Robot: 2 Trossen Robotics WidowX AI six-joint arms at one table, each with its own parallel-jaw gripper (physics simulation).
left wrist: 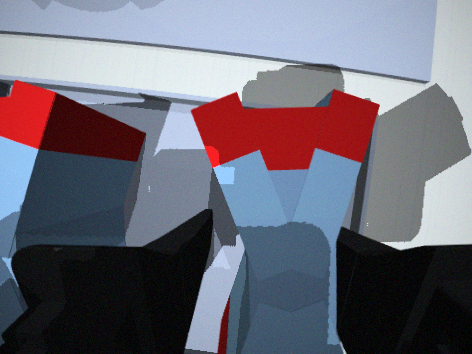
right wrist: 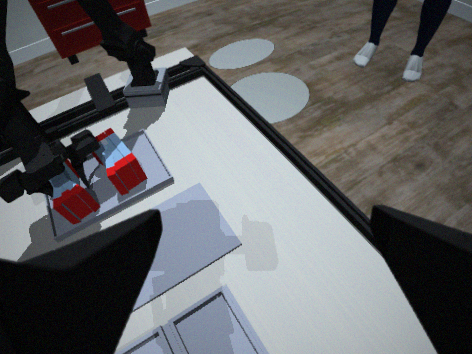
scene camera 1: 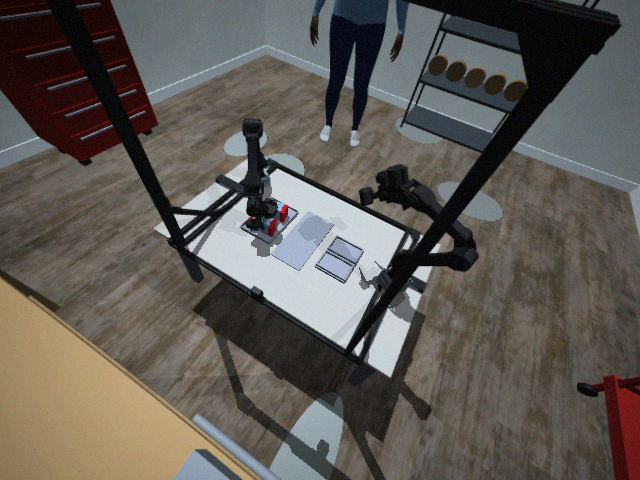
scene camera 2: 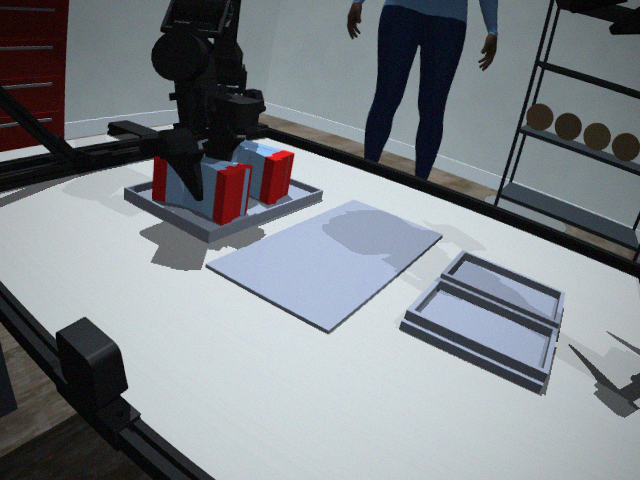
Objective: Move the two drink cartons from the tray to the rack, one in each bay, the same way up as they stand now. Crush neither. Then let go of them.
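Places are measured from the left arm's base along level axes (x back, y up, z left), in millimetres.
Pixels of known places: left gripper, between the fingertips: [left wrist: 253, 216] [scene camera 1: 266, 226] [scene camera 2: 211, 195]; right gripper, between the fingertips: [right wrist: 265, 218] [scene camera 2: 591, 20]; left arm's base, origin of its link: [right wrist: 145, 78].
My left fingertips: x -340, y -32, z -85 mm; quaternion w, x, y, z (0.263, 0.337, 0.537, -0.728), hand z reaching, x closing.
Ahead of a thing's pixels: the offset from my left fingertips to its top centre. Level surfaces: height alone.
The left gripper [scene camera 1: 266, 219] [scene camera 2: 214, 175] [left wrist: 275, 219] is partly open around one red-and-blue carton {dx +5, dy +51, dz -15 mm} [scene camera 1: 272, 226] [scene camera 2: 232, 193] [left wrist: 290, 140] [right wrist: 75, 202] in the tray [scene camera 1: 258, 237] [scene camera 2: 170, 219] [right wrist: 165, 185]. This carton is upright, its sides bent in to a narrow waist. In the left wrist view a gap shows beside the left-hand finger; contact at the other is unclear. The second carton {dx +71, dy +51, dz +72 mm} [scene camera 1: 283, 212] [scene camera 2: 276, 178] [left wrist: 85, 200] [right wrist: 126, 175] stands beside it. The two-bay rack {dx -299, dy -3, dz +257 mm} [scene camera 1: 339, 256] [scene camera 2: 470, 353] [right wrist: 167, 335] is empty. The right gripper [right wrist: 267, 212] is wide open, away from the cartons.
A flat grey-blue mat {dy -20 mm} [scene camera 1: 294, 250] [scene camera 2: 289, 289] [left wrist: 300, 30] [right wrist: 190, 250] lies between tray and rack. A dark frame with posts borders the table. A person [scene camera 1: 356, 56] [scene camera 2: 418, 72] stands behind the table. A shelf unit stands farther back.
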